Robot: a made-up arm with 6 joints. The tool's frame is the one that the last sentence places.
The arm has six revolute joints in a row. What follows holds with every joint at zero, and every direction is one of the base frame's.
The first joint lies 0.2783 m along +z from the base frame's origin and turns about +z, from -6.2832 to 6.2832 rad.
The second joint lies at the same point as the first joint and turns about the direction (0, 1, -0.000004), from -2.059 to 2.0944 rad.
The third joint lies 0.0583 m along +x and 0.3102 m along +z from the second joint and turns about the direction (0, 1, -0.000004), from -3.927 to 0.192 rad.
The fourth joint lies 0.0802 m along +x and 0.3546 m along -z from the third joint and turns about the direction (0, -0.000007, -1), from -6.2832 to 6.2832 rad.
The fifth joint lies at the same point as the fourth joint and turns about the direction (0, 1, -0.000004), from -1.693 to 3.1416 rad.
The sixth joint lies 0.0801 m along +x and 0.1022 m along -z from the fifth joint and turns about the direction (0, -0.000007, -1), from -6.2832 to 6.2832 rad.
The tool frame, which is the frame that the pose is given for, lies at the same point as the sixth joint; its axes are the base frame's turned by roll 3.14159, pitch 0 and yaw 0 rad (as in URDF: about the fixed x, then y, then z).
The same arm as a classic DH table. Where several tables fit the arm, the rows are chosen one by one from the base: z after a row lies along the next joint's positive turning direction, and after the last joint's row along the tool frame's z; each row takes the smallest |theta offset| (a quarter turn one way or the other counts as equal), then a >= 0, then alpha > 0; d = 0 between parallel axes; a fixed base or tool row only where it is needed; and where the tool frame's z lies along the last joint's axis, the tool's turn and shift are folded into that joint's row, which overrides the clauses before.
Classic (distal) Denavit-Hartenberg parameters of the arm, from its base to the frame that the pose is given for. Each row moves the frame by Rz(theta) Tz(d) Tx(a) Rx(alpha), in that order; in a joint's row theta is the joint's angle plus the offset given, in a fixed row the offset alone. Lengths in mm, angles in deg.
joint 1: d 278.3  theta offset 0  a 0  alpha -90
joint 2: d 0  theta offset -79.36  a 315.6  alpha 0
joint 3: d 0  theta offset 79.36  a 80.2  alpha -90
joint 4: d 354.6  theta offset 0  a 0  alpha 90
joint 5: d 0  theta offset 0  a 80.1  alpha -90
joint 6: d 102.2  theta offset 0  a 0  alpha 0
Joint limits (deg, base to tool): -360..360 -117.97..120 -225..11 -360..360 -97..180 -360..360

